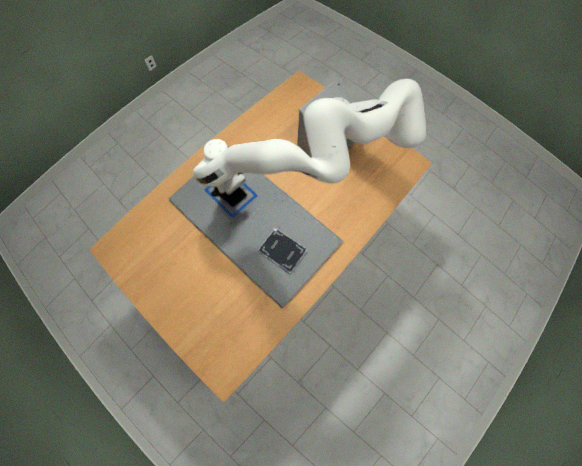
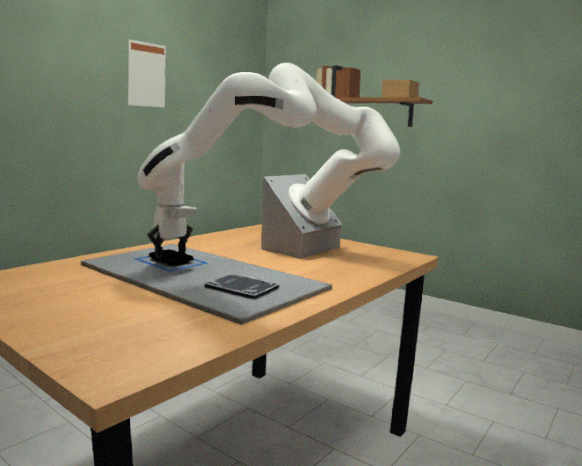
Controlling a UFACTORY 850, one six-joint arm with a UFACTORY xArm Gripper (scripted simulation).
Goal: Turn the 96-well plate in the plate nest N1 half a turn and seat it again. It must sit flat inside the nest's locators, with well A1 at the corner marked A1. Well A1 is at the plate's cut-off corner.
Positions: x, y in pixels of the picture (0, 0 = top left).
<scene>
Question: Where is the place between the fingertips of my gripper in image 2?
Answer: At 170, 256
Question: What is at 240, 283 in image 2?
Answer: A plate nest N1.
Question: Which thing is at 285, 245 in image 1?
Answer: A plate nest N1.
</scene>
